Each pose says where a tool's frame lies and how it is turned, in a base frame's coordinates. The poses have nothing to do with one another.
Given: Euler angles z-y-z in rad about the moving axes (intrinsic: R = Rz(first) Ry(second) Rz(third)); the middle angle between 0 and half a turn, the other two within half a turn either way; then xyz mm.
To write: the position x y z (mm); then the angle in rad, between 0 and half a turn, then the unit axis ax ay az. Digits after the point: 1 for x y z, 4 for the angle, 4 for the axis.
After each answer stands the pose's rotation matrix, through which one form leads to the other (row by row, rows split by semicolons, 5 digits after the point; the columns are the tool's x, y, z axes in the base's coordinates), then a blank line. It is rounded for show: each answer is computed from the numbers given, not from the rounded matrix.
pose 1, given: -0.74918 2.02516 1.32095 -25.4 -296.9 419.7
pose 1, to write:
-25.4 -296.9 419.7 2.0755 0.8469 0.5027 0.1734
0.58043 0.47979 0.65795; 0.78342 -0.10857 -0.61194; -0.22217 0.87064 -0.43889

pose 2, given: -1.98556 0.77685 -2.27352 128.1 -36.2 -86.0
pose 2, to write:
128.1 -36.2 -86.0 2.1160 0.0624 -0.4301 0.9006
-0.51266 -0.81079 -0.28250; 0.72932 -0.23759 -0.64160; 0.45308 -0.53495 0.71313

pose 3, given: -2.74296 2.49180 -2.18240 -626.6 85.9 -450.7
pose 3, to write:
-626.6 85.9 -450.7 2.6395 -0.2706 -0.9402 0.2069
-0.73912 0.37789 -0.55758; 0.57708 0.78219 -0.23484; 0.34739 -0.49535 -0.79621

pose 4, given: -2.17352 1.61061 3.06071 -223.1 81.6 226.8
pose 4, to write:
-223.1 81.6 226.8 1.7892 0.4629 -0.8002 0.3813
0.04407 -0.82292 -0.56644; -0.07848 0.56239 -0.82314; 0.99594 0.08073 -0.03980

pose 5, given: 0.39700 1.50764 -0.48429 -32.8 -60.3 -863.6
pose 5, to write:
-32.8 -60.3 -863.6 1.5097 -0.4261 0.9035 -0.0464
0.23153 -0.31509 0.92039; -0.40777 0.82754 0.38588; -0.88324 -0.46465 0.06311

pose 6, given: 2.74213 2.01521 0.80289 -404.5 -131.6 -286.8
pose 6, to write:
-404.5 -131.6 -286.8 2.9273 0.7013 -0.4810 -0.5261
-0.00465 -0.55509 -0.83178; -0.77888 -0.51966 0.35114; -0.62716 0.64949 -0.42993

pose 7, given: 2.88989 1.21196 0.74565 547.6 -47.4 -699.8
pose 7, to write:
547.6 -47.4 -699.8 2.7370 0.5106 -0.2781 -0.8136
-0.41884 0.04779 -0.90680; -0.59282 -0.77084 0.23319; -0.68785 0.63524 0.35118

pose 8, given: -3.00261 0.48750 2.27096 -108.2 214.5 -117.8
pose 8, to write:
-108.2 214.5 -117.8 0.8731 0.2761 -0.4996 -0.8211
0.66974 0.57987 -0.46390; -0.67850 0.73173 -0.06489; 0.30182 0.35822 0.88351

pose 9, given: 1.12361 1.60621 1.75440 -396.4 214.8 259.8
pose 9, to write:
-396.4 214.8 259.8 2.9588 0.2241 0.6869 0.6913
-0.88372 0.17967 0.43216; 0.43099 -0.04756 0.90110; 0.18246 0.98258 -0.03541

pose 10, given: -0.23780 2.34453 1.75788 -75.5 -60.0 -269.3
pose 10, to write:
-75.5 -60.0 -269.3 2.5714 0.8070 0.5207 0.2786
0.35777 0.62348 0.69518; 0.92428 -0.34250 -0.16850; 0.13304 0.70283 -0.69881

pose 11, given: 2.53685 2.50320 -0.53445 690.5 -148.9 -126.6
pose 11, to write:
690.5 -148.9 -126.6 2.8015 -0.9628 0.0339 0.2681
0.85811 -0.15276 -0.49022; 0.02612 -0.94049 0.33880; -0.51281 -0.30354 -0.80305

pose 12, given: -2.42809 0.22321 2.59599 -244.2 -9.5 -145.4
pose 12, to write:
-244.2 -9.5 -145.4 0.2791 0.4714 -0.6472 0.5991
0.96990 -0.17685 -0.16737; 0.15323 0.97751 -0.14488; 0.18922 0.11487 0.97519

